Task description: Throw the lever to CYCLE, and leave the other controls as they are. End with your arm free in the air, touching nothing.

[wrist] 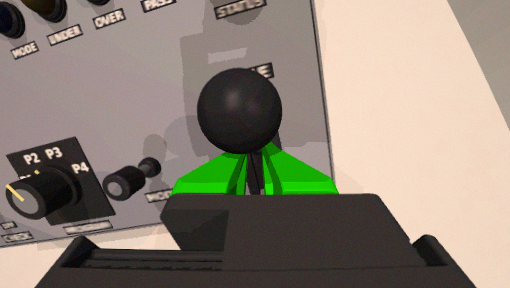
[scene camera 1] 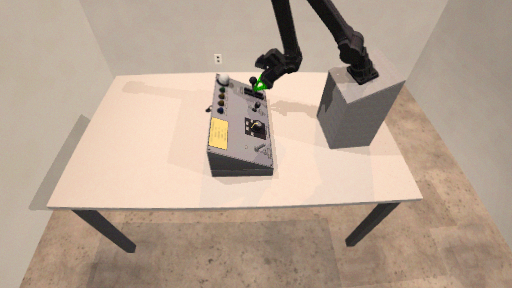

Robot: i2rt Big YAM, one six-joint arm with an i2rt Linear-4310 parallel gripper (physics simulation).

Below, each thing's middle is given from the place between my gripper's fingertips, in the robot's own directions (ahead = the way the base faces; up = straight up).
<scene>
Now: the black mode switch [wrist: 122,184] 120 mm to the left of my hand, 20 mm below it and 20 mm ahead of it. From my hand the other things lie so: grey control panel [scene camera 1: 231,148] (160 mm to the left, 120 mm ahead, 20 mm below).
</scene>
